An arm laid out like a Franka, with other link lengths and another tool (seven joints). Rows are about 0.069 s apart.
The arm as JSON. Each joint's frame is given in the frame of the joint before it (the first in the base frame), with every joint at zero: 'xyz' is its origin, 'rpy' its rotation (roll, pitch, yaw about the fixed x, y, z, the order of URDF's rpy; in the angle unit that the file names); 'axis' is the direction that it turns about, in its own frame. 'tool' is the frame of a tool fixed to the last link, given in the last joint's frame.
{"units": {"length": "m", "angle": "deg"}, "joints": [
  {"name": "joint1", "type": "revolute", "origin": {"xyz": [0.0, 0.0, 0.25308], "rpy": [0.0, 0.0, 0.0]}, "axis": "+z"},
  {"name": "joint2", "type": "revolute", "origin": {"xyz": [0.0, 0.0, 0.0], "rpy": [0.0, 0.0, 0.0]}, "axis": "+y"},
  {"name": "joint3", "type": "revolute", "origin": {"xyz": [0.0, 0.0, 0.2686], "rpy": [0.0, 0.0, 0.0]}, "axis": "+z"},
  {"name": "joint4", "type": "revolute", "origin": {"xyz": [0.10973, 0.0, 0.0], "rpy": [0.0, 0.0, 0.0]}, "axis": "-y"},
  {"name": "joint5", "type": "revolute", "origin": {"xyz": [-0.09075, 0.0, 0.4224], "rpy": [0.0, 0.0, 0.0]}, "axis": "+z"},
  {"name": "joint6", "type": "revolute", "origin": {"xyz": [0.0, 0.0, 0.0], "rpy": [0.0, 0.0, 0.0]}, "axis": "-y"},
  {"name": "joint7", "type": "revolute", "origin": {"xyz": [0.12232, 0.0, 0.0], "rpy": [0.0, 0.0, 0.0]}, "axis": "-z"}
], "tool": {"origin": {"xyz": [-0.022, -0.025, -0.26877], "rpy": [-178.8, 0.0, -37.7]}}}
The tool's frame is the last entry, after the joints.
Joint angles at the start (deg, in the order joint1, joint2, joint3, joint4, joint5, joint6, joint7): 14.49 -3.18 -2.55 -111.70 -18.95 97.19 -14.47
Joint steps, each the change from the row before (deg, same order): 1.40 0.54 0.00 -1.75 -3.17 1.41 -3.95; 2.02 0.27 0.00 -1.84 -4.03 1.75 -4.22; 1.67 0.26 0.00 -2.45 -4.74 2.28 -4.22; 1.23 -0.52 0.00 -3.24 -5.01 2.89 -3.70; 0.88 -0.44 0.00 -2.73 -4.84 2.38 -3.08; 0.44 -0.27 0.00 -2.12 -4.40 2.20 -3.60; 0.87 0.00 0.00 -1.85 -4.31 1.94 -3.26; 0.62 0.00 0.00 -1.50 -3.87 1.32 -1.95; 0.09 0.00 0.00 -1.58 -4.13 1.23 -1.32; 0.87 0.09 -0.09 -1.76 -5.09 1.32 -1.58; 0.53 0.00 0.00 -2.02 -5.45 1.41 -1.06; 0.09 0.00 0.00 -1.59 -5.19 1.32 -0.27
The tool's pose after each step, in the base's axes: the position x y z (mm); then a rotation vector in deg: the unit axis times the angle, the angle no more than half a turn. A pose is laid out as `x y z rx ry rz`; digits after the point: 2 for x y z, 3 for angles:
597.39 16.08 203.07 157.181 -0.371 -7.751
603.52 24.88 194.01 153.320 10.572 -7.412
609.98 30.60 182.13 148.165 21.496 -7.279
615.44 34.63 172.51 142.524 31.449 -6.585
620.64 37.54 165.70 136.753 39.717 -6.158
627.45 39.73 160.88 131.033 47.582 -6.189
633.08 48.33 154.89 124.868 55.198 -6.393
636.83 54.21 150.64 119.542 60.331 -6.554
640.13 54.56 146.03 114.388 64.230 -6.855
643.25 63.79 140.50 107.504 69.378 -7.002
644.89 71.76 133.64 100.516 73.907 -7.045
647.71 76.90 129.47 94.572 76.978 -6.571

